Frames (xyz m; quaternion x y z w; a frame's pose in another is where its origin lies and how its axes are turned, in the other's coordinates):
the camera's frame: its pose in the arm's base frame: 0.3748 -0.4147 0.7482 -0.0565 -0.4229 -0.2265 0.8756
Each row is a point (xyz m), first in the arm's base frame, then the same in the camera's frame.
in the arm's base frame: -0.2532 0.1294 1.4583
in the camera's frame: 0.0153 0.2715 1.0586
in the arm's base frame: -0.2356 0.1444 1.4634
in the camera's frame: 0.0235 0.2931 1.0537
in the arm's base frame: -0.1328 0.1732 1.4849
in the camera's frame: 0.0854 0.3665 1.0022
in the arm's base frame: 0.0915 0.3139 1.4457
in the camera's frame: 0.1273 0.5879 0.8578
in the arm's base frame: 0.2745 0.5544 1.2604
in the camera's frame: 0.0002 0.8663 0.6790
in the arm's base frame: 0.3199 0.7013 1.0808
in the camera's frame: -0.1641 1.0008 0.5750
